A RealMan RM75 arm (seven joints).
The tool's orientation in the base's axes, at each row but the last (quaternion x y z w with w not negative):
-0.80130, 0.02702, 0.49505, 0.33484
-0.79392, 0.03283, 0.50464, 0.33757
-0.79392, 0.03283, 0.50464, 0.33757
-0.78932, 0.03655, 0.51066, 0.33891
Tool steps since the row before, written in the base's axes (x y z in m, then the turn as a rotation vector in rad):
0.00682, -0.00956, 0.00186, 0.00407, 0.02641, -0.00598
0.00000, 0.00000, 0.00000, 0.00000, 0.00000, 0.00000
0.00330, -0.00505, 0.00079, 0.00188, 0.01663, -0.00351
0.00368, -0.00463, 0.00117, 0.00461, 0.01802, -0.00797
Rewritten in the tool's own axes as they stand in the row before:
-0.00080, 0.00390, -0.01120, 0.01453, -0.01893, 0.01343
0.00000, 0.00000, 0.00000, 0.00000, 0.00000, 0.00000
-0.00050, 0.00219, -0.00565, 0.00861, -0.01178, 0.00892
-0.00056, 0.00149, -0.00582, 0.01401, -0.01173, 0.00869

